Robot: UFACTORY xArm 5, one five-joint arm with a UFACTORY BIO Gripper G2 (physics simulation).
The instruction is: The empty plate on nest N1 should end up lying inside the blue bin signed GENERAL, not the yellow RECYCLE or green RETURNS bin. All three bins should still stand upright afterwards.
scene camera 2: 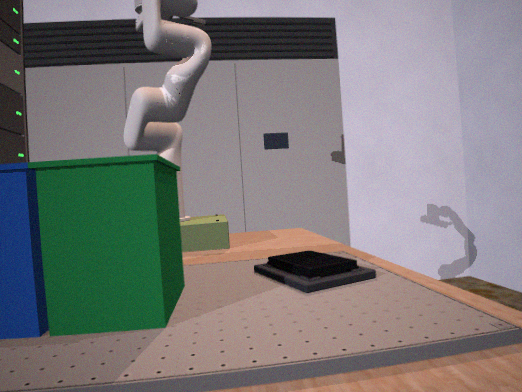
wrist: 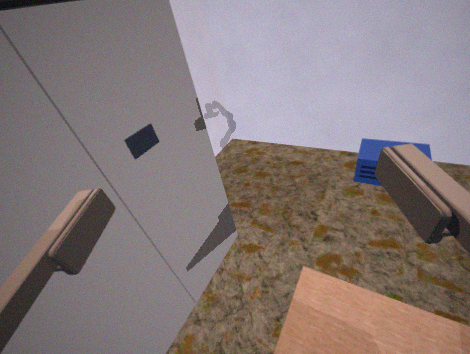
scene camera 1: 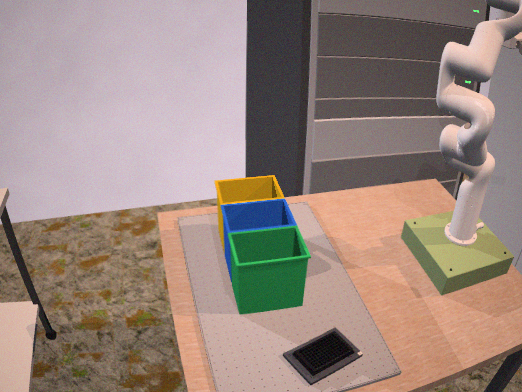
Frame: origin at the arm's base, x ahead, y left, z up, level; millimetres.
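Seen in the pictures: end effector, tool point: point(wrist: 231, 210); arm's base, origin of the base link: point(scene camera 1: 460, 234).
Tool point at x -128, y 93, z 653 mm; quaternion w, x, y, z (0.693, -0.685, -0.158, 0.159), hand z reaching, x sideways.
Observation:
Offsets run from my tool point to a thing's top centre. Level surfaces: height alone.
A black plate {163 mm left, 733 mm ahead, 687 mm down} point(scene camera 1: 325, 352) point(scene camera 2: 312, 263) lies on a dark grey nest {163 mm left, 733 mm ahead, 698 mm down} point(scene camera 1: 311, 378) point(scene camera 2: 307, 286) near the front end of the perforated board. The blue bin {227 mm right, 790 mm ahead, 533 mm down} point(scene camera 1: 258, 215) point(scene camera 2: 19, 250) stands upright between the yellow bin {357 mm right, 780 mm ahead, 533 mm down} point(scene camera 1: 248, 190) and the green bin {98 mm right, 801 mm ahead, 533 mm down} point(scene camera 1: 270, 285) point(scene camera 2: 100, 245), which also stand upright. Their signs do not show. My gripper point(wrist: 250, 212) is open, its two fingers wide apart with nothing between them in the wrist view. It is high up and away from the plate and bins, facing a cabinet, the wall and the floor.
The arm stands on a green base block point(scene camera 1: 457, 255) point(scene camera 2: 205, 234) on the wooden table {726 mm down} point(scene camera 1: 380, 220), beside the perforated board {713 mm down} point(scene camera 1: 225, 345) point(scene camera 2: 240, 335). A grey cabinet point(scene camera 2: 290, 190) point(wrist: 100, 90) stands behind. A blue box point(wrist: 367, 152) is on the floor. Another table point(scene camera 1: 15, 340) is at the left.

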